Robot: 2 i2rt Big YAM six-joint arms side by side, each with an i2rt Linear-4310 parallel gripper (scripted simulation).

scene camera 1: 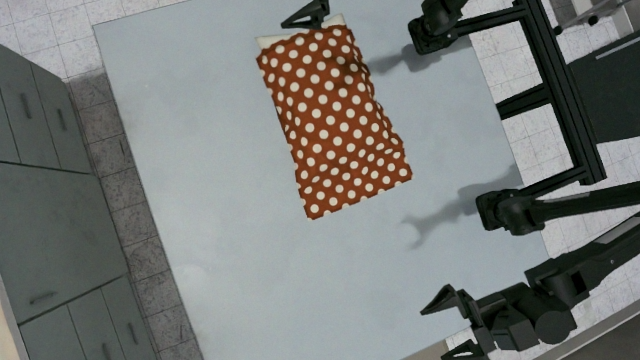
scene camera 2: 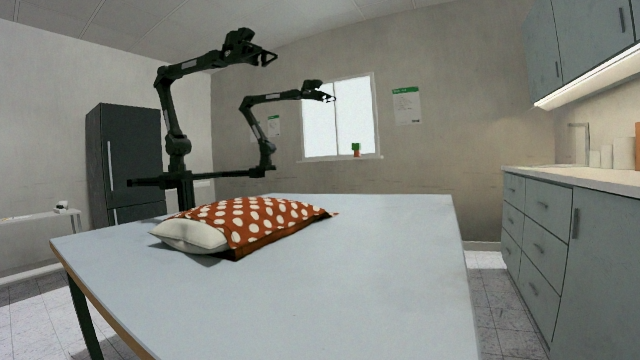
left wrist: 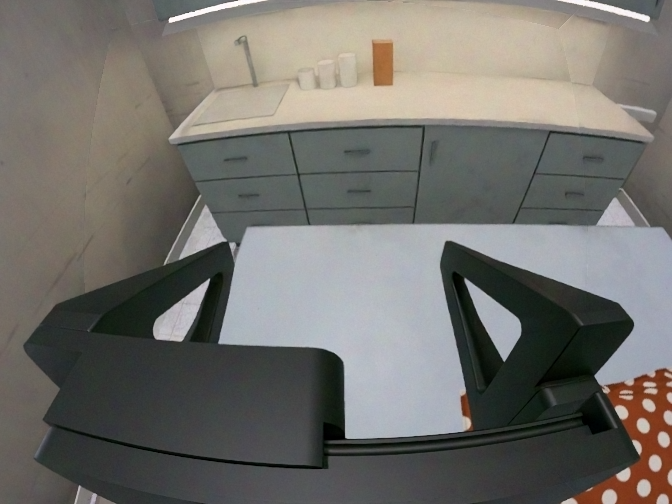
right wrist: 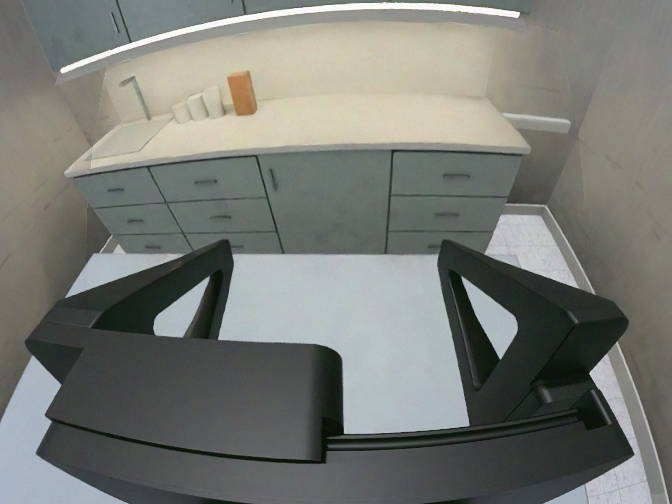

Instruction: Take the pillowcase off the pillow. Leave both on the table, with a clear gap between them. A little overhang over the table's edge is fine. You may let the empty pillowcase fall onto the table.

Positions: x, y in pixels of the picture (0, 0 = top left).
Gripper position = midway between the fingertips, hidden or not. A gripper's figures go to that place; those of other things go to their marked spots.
Labels:
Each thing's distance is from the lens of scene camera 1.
my left gripper point(scene camera 1: 430, 336): 68 cm
red-brown pillowcase point(scene camera 1: 345, 149): 114 cm

